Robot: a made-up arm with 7 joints.
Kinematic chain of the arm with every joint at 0, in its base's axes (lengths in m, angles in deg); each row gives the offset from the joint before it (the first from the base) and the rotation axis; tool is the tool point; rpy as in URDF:
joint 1: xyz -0.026 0.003 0.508 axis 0 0.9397 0.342
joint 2: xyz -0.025 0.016 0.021 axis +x
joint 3: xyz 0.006 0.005 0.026 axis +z
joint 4: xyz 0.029 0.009 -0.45 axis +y
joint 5: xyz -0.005 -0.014 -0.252 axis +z
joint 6: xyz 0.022 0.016 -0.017 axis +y
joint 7: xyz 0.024 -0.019 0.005 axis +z
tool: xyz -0.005 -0.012 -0.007 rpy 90 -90 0
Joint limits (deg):
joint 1: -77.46..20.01
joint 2: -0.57..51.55
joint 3: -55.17..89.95
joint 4: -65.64..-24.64
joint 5: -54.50..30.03
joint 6: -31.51..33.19
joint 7: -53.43..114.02
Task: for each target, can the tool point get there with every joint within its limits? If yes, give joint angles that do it. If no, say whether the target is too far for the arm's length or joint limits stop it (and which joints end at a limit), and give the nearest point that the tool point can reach.
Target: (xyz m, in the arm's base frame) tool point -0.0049 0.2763 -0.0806
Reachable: yes | joints 8.40 34.23 -37.23 -30.14 -10.96 -20.98 -19.71
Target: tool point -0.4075 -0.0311 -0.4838
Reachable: no: too far | nearest point -0.2144 -0.0062 -0.1438 | short by 0.392 m
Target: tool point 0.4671 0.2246 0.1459
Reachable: yes | joints -44.92 8.97 75.25 -32.69 -15.29 -22.54 -26.21
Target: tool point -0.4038 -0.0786 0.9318
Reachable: no: joint limits stop it (at a limit: joint 1, joint 2, joint 3, joint 4, joint 5, joint 7) | nearest point -0.1495 0.5664 0.4730 | short by 0.831 m
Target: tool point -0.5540 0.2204 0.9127
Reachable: no: joint limits stop it (at a limit: joint 1, joint 2, joint 3, joint 4, joint 5, joint 7) | nearest point -0.1497 0.5730 0.4799 | short by 0.689 m
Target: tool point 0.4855 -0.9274 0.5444
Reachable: no: too far | nearest point 0.3908 -0.3895 0.4368 | short by 0.557 m
